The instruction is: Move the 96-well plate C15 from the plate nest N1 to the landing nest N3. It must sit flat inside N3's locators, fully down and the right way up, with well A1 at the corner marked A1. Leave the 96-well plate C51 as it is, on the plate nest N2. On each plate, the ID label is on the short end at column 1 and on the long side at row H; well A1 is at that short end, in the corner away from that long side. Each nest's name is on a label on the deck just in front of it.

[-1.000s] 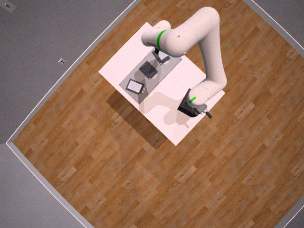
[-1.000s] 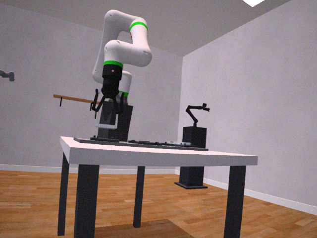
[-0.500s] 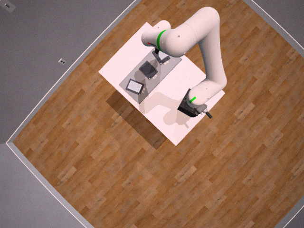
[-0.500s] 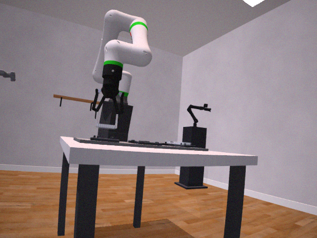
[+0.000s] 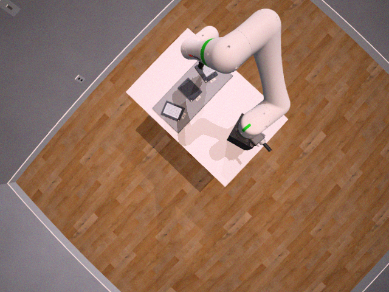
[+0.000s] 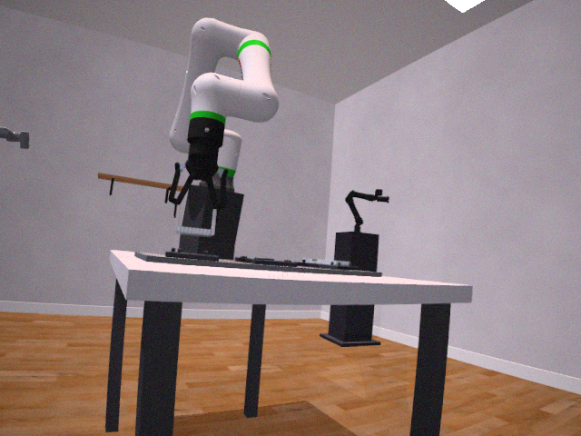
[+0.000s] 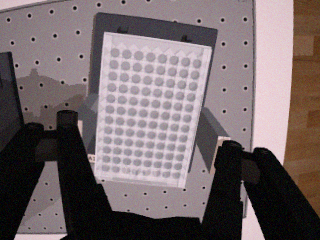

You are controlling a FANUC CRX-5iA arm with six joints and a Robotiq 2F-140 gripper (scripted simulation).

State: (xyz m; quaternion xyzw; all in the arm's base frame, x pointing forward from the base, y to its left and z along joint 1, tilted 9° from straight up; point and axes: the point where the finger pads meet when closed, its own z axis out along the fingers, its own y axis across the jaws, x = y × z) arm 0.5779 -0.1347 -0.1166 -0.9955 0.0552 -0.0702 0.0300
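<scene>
Right now the landing nest N3 is 4 cm behind my hand, 20 cm to the left of it and 8 cm below it. The rest, counted from my hand: N3 label: 13 cm behind, 20 cm to the left, 9 cm below; N1 label: 10 cm behind, 1 cm to the left, 9 cm below.
</scene>
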